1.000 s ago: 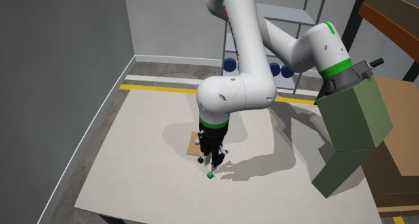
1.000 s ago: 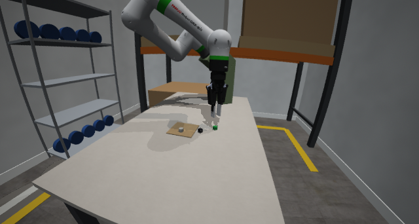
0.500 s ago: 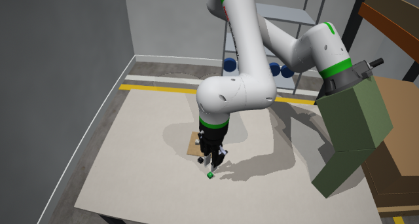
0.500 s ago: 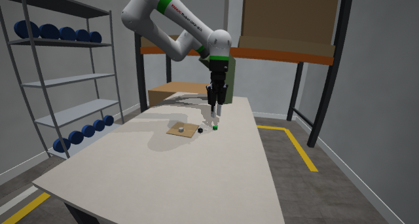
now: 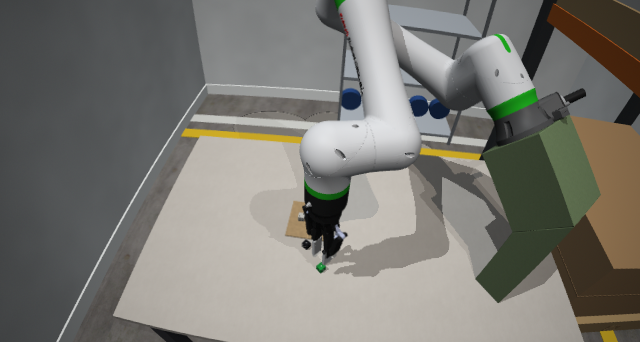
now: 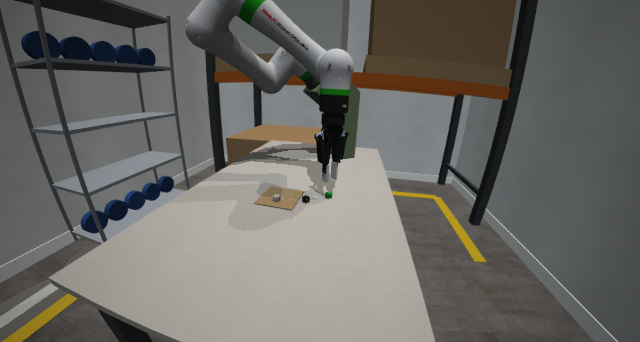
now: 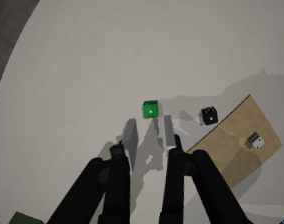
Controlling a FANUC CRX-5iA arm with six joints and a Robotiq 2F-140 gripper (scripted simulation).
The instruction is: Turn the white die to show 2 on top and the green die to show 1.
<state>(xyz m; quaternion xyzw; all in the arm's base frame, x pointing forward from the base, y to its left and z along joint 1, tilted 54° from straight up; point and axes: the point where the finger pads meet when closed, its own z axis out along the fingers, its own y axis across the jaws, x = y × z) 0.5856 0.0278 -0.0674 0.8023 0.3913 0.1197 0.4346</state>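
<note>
The green die is 9 cm below my hand. From my hand the other things lie so: mat: 2 cm ahead, 17 cm to the right, 10 cm below; black die: 4 cm ahead, 8 cm to the right, 9 cm below; white die: 5 cm ahead, 18 cm to the right, 9 cm below.
</note>
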